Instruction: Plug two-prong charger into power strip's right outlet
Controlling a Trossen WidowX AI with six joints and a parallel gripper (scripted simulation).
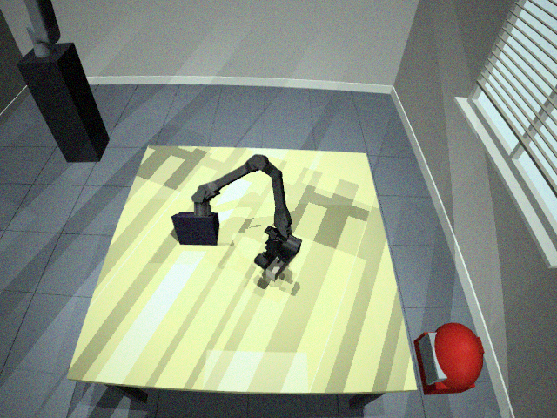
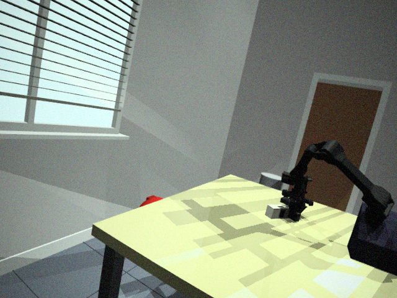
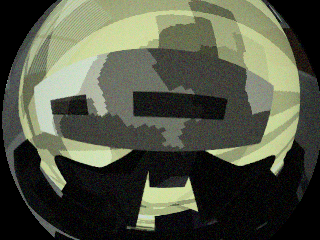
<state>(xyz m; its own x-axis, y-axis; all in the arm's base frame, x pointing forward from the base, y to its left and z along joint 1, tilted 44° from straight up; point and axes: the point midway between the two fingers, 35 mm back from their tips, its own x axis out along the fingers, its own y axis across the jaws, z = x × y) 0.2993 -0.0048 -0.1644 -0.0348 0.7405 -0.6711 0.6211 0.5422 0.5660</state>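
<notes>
Right now my gripper tip is 10 mm short of the charger, 10 mm to the left of it and 10 mm below it.
</notes>
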